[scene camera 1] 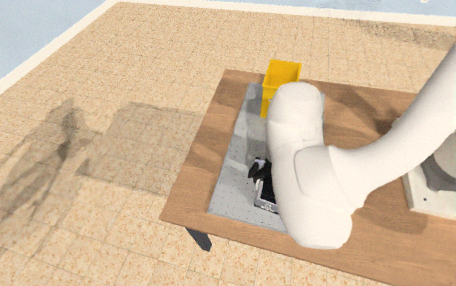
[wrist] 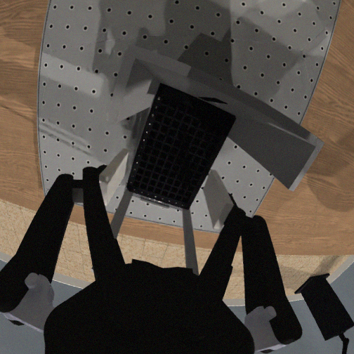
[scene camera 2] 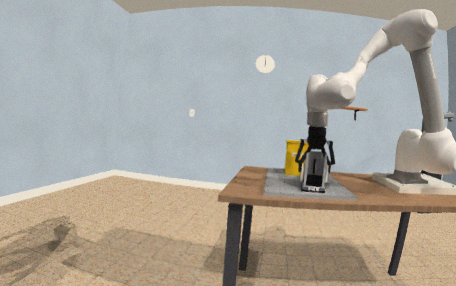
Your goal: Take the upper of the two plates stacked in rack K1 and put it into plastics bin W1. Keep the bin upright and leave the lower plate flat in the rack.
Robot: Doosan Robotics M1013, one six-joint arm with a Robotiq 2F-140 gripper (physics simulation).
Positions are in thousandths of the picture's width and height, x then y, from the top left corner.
Observation:
In view: my gripper (scene camera 2: 688, 635) and a yellow bin W1 (scene camera 1: 611, 257).
My gripper shows as well in the wrist view (wrist: 476, 482). The wrist view misses the yellow bin W1: it is out of frame.

